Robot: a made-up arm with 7 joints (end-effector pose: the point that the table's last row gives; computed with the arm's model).
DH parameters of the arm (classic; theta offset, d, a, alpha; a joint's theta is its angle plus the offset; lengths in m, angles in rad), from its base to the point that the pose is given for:
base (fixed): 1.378 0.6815 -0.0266 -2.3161
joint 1: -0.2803 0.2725 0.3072 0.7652
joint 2: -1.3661 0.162 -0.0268 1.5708
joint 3: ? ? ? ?
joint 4: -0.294 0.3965 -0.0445 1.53
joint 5: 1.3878 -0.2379 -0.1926 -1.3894
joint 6: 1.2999 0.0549 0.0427 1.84
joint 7: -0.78 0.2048 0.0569 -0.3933
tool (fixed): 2.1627 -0.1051 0 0
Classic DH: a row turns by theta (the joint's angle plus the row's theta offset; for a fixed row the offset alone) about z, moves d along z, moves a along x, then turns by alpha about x.
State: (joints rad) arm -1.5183 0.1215 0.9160 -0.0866 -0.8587 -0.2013 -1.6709
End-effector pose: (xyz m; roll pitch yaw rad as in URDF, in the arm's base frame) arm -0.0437 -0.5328 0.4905 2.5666 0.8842 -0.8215
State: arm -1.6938 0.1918 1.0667 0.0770 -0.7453 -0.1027 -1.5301
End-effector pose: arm -0.0149 -0.5392 0.4267 2.7786 0.6548 -0.5376
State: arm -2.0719 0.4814 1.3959 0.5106 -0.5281 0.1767 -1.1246
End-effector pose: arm 0.0508 -0.5872 0.3281 3.0794 -0.1287 -0.6742
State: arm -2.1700 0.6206 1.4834 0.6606 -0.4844 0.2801 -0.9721
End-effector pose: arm 0.0571 -0.6299 0.3218 -3.0363 -0.3576 -0.9601
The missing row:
joint 3: 1.1543 0.4034 -0.0498 1.8323
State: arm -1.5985 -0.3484 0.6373 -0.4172 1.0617 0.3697 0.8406
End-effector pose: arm -0.1262 -0.3436 0.0783 1.4326 -0.6861 1.4367
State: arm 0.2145 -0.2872 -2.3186 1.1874 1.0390 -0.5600 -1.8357
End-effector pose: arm -0.3712 -0.0555 0.0996 2.7549 0.8124 -2.9191
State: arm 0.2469 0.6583 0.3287 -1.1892 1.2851 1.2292 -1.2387
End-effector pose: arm -0.5221 0.4099 0.9227 0.8261 1.0548 -2.6586
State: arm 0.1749 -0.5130 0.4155 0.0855 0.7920 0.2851 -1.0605
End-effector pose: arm -0.4213 -0.2756 0.6327 -0.0577 0.6968 -1.4966
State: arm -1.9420 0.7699 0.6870 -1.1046 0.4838 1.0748 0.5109
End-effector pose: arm -0.2227 -0.5876 0.2374 2.1782 -0.4526 -0.2629
